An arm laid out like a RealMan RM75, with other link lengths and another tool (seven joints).
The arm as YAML. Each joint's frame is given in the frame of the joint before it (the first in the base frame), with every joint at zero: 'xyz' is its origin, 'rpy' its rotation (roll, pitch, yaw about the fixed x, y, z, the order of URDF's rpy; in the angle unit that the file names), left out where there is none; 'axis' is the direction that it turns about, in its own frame. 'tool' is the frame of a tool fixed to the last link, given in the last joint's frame.
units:
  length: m
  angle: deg
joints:
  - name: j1
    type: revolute
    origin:
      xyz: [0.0, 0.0, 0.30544]
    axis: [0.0, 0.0, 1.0]
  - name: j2
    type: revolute
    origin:
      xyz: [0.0, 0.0, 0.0]
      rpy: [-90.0, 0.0, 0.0]
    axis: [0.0, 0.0, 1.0]
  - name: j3
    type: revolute
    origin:
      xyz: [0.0, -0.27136, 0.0]
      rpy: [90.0, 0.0, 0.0]
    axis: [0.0, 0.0, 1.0]
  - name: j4
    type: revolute
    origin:
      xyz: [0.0, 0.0, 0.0]
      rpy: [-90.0, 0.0, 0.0]
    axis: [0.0, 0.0, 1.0]
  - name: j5
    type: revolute
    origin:
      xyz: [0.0, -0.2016, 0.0]
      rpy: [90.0, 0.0, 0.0]
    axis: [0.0, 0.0, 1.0]
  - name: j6
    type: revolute
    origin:
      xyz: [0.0, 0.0, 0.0]
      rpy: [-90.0, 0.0, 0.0]
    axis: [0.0, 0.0, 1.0]
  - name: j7
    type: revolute
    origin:
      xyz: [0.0, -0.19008, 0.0]
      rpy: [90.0, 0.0, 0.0]
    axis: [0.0, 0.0, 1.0]
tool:
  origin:
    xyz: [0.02, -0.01, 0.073]
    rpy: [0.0, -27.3, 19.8]
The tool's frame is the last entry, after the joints.
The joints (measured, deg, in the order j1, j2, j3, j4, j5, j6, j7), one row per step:
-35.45, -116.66, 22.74, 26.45, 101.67, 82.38, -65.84
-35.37, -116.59, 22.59, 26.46, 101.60, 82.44, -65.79
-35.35, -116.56, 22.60, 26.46, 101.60, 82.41, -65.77
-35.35, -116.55, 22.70, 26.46, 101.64, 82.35, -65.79
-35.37, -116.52, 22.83, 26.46, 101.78, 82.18, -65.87
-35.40, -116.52, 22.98, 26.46, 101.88, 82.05, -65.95
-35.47, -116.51, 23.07, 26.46, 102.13, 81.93, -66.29
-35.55, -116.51, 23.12, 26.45, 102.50, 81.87, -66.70
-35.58, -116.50, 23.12, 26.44, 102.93, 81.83, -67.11
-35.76, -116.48, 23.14, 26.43, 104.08, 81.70, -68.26
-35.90, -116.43, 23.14, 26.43, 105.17, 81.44, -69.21
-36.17, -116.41, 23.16, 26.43, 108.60, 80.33, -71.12
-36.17, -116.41, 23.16, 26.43, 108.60, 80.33, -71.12
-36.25, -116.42, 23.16, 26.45, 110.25, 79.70, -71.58
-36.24, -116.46, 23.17, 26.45, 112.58, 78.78, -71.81
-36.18, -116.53, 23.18, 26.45, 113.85, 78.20, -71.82
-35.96, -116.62, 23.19, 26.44, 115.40, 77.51, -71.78
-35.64, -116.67, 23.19, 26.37, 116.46, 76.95, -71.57
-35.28, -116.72, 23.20, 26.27, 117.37, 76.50, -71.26
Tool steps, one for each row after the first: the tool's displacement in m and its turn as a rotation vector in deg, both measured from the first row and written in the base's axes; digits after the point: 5 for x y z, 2 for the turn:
-0.00079, 0.00008, 0.00147, 0.21, -0.05, 0.07
-0.00114, 0.00016, 0.00166, 0.24, 0.00, 0.10
-0.00131, 0.00013, 0.00116, 0.16, 0.10, 0.11
-0.00190, 0.00035, 0.00031, 0.00, 0.30, 0.22
-0.00207, 0.00045, -0.00070, -0.17, 0.45, 0.27
-0.00229, 0.00060, -0.00199, -0.54, 0.50, 0.43
-0.00244, 0.00045, -0.00372, -1.03, 0.54, 0.59
-0.00314, 0.00009, -0.00539, -1.52, 0.59, 0.81
-0.00426, -0.00054, -0.00991, -2.86, 0.73, 1.33
-0.00623, -0.00080, -0.01375, -3.95, 1.04, 1.92
-0.01443, -0.00235, -0.02645, -6.74, 2.78, 3.60
-0.01443, -0.00235, -0.02645, -6.74, 2.78, 3.60
-0.01913, -0.00327, -0.03231, -7.77, 3.98, 4.28
-0.02685, -0.00540, -0.04062, -9.03, 5.93, 5.14
-0.03164, -0.00685, -0.04535, -9.65, 7.07, 5.63
-0.03865, -0.00941, -0.05107, -10.40, 8.47, 6.33
-0.04515, -0.01187, -0.05497, -10.84, 9.54, 6.93
-0.05122, -0.01469, -0.05855, -11.23, 10.50, 7.42

